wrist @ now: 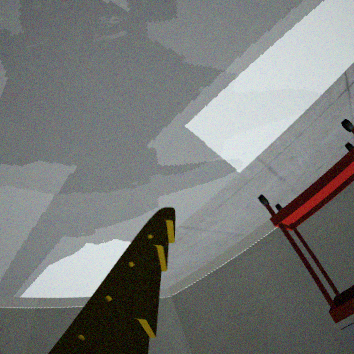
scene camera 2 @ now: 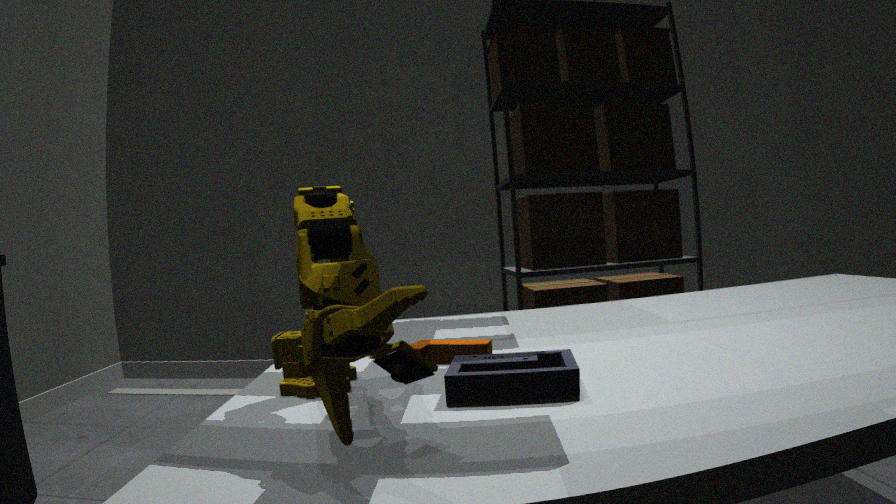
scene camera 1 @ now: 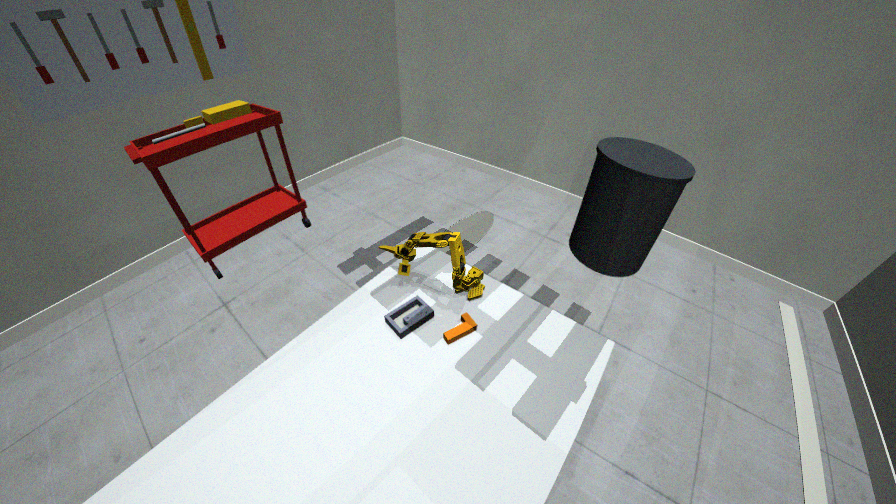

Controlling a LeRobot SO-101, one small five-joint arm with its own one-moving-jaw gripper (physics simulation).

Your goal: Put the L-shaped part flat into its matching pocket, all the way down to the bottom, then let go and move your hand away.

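Frame: origin at the arm's base, x right, y ahead, z up, level; metres.
Seen in the pictures: hand, its tool point: point(wrist: 174, 220) point(scene camera 2: 348, 438); arm's base, origin of its link: point(scene camera 1: 466, 292).
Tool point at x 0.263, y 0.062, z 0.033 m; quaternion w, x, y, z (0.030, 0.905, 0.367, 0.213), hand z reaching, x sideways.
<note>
Pixels of each thing's middle, then the offset from my tool point to it. Level surfaces: height alone.
- orange L-shaped part, middle of its body: point(scene camera 2: 449, 354) point(scene camera 1: 457, 328) dy +0.091, dx -0.337, dz -0.018 m
- dark grey pocket block, middle of its body: point(scene camera 2: 512, 377) point(scene camera 1: 409, 316) dy +0.155, dx -0.183, dz -0.015 m
- white table, height of its surface: dz -0.033 m
The orange L-shaped part point(scene camera 1: 459, 330) point(scene camera 2: 460, 351) lies flat on the table, apart from the dark grey pocket block point(scene camera 1: 418, 323) point(scene camera 2: 512, 389). In scene camera 1 it is to the right of the block; in scene camera 2 it is behind it, partly hidden by the block and the gripper's camera mount. The block's pocket opens upward, with a raised piece inside. My gripper point(scene camera 2: 385, 364) is fully open and empty, in the air to the side of the block, away from the part. In the wrist view one notched jaw shows; part and block do not show there.
The white table point(scene camera 1: 300, 401) point(scene camera 2: 720, 351) carries patches of shadow. A red cart point(scene camera 1: 216, 145) point(wrist: 320, 192) stands on the floor beyond it. A black bin point(scene camera 1: 626, 216) stands on the floor behind the arm. A shelf rack point(scene camera 2: 687, 147) with boxes stands behind the table.
</note>
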